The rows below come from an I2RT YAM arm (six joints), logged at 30 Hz.
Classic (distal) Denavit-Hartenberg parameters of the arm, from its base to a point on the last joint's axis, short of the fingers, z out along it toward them. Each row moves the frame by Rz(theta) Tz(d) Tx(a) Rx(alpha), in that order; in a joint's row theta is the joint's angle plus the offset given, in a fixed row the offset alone. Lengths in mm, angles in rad.
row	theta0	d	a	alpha
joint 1	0	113.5	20	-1.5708
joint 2	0	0	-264	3.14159
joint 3	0.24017	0	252.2	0
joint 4	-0.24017	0	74	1.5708
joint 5	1.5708	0	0	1.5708
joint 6	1.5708	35.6	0	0
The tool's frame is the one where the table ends.
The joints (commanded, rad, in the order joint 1, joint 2, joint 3, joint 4, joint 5, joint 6), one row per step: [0.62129 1.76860 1.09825 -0.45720 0.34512 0.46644]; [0.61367 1.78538 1.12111 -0.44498 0.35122 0.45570]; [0.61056 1.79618 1.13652 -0.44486 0.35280 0.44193]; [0.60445 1.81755 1.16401 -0.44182 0.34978 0.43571]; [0.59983 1.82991 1.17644 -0.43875 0.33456 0.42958]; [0.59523 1.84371 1.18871 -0.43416 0.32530 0.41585]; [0.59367 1.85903 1.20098 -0.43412 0.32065 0.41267]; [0.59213 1.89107 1.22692 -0.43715 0.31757 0.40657]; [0.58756 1.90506 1.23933 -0.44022 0.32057 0.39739]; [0.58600 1.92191 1.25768 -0.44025 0.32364 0.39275]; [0.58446 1.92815 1.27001 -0.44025 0.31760 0.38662]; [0.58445 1.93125 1.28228 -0.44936 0.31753 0.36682]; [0.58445 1.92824 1.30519 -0.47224 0.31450 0.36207]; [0.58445 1.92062 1.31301 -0.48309 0.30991 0.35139]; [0.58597 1.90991 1.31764 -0.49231 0.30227 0.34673]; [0.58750 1.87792 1.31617 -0.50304 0.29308 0.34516]
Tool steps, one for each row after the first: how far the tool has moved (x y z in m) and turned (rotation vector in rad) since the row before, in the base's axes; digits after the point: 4 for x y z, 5 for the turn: [0.0071 0.0015 0.0014 0.00040 -0.01766 -0.00121]; [0.0037 0.0012 0.0007 -0.00590 -0.00412 0.00774]; [0.0069 0.0022 0.0005 0.00404 -0.00574 0.00046]; [0.0035 0.0010 -0.0008 0.00957 0.00526 0.00750]; [0.0038 0.0009 -0.0013 0.00105 0.00239 0.01120]; [0.0030 0.0015 -0.0020 0.00001 0.00486 0.00326]; [0.0057 0.0033 -0.0044 -0.00609 0.00921 0.00502]; [0.0034 0.0000 -0.0017 -0.00968 0.00258 0.00186]; [0.0041 0.0019 -0.0010 -0.00393 -0.00261 0.00099]; [0.0025 0.0012 0.0011 0.00459 -0.00194 0.00638]; [0.0014 0.0009 0.0018 -0.01047 0.00042 0.01677]; [0.0017 0.0012 0.0064 0.00139 -0.00095 0.00540]; [-0.0001 0.0001 0.0045 0.00022 -0.00142 0.01114]; [-0.0010 0.0004 0.0048 0.00652 -0.00133 0.00900]; [-0.0034 -0.0012 0.0109 0.01684 -0.01202 0.00722]
